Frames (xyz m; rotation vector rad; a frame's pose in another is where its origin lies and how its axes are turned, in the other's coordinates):
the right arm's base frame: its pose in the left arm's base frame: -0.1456 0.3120 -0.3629 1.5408 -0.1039 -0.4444
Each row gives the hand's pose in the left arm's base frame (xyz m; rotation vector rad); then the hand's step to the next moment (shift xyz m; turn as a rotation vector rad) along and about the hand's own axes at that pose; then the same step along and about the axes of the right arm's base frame.
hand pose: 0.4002 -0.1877 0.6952 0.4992 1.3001 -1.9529
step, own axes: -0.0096 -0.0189 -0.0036 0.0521 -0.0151 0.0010
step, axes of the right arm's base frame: -0.0146 0.0142 -0.0068 -0.0312 -0.0332 0.0295
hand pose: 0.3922 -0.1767 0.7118 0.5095 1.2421 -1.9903
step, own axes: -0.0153 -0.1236 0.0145 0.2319 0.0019 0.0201
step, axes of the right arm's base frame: -0.1033 0.0707 0.0069 -0.0725 -0.1692 0.1425
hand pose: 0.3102 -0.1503 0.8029 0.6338 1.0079 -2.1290
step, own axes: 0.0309 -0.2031 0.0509 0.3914 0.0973 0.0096
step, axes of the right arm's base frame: -0.2006 0.0621 0.0265 -0.0340 -0.3258 0.2354
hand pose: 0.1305 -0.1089 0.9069 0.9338 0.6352 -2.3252
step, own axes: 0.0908 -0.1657 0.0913 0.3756 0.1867 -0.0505
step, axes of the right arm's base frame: -0.2065 -0.0164 0.0337 0.0715 -0.3506 0.2246
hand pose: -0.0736 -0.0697 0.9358 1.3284 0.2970 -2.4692
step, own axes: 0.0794 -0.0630 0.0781 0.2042 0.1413 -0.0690
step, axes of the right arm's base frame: -0.1159 -0.0485 0.0241 0.0948 -0.2033 0.1270
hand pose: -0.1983 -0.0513 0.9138 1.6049 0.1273 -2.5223
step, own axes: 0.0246 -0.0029 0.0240 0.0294 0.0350 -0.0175
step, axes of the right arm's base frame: -0.0260 -0.0186 0.0130 0.0273 -0.0299 0.0275
